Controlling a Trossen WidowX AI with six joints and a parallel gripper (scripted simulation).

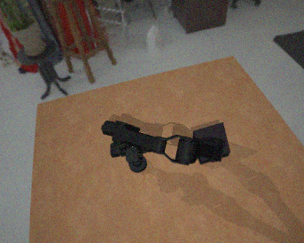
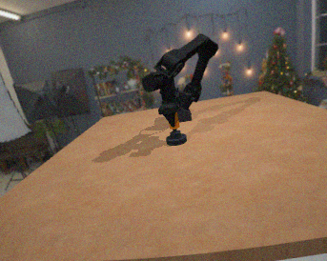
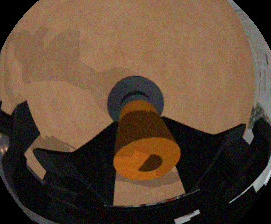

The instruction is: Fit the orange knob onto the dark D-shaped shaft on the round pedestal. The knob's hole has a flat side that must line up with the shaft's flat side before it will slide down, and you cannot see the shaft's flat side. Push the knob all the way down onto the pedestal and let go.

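Now: gripper tip 2 cm below the orange knob. Also, from my gripper tip: round pedestal 4 cm below.
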